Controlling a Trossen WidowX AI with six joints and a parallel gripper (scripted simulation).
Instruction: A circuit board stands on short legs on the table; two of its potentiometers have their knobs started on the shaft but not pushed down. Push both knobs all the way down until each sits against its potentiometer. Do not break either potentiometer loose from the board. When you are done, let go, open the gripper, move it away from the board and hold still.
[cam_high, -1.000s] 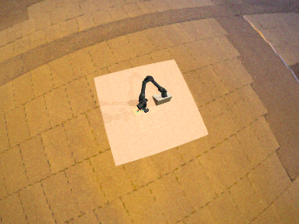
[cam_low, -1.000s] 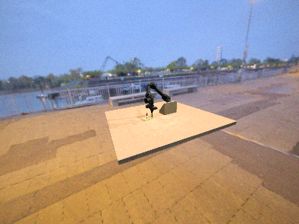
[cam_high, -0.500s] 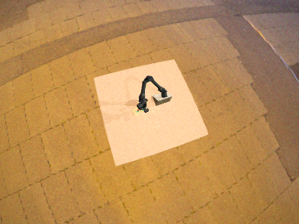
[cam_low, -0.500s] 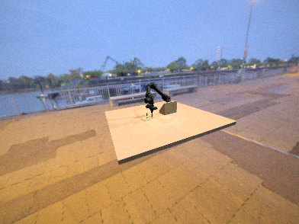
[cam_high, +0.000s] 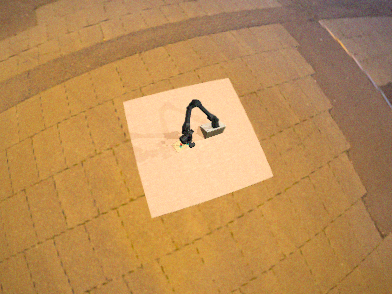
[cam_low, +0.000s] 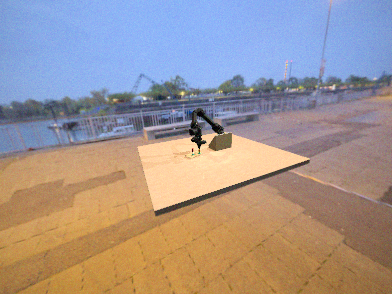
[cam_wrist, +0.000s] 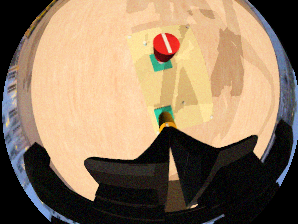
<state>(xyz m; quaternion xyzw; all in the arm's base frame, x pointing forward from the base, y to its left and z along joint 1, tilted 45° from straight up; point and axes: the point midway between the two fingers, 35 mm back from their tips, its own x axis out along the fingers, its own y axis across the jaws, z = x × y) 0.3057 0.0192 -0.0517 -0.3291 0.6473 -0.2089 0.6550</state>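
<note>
The yellow knob is 1 cm below my gripper tip. Round my gripper tip: red knob 7 cm ahead, 1 cm to the left, 1 cm above.
</note>
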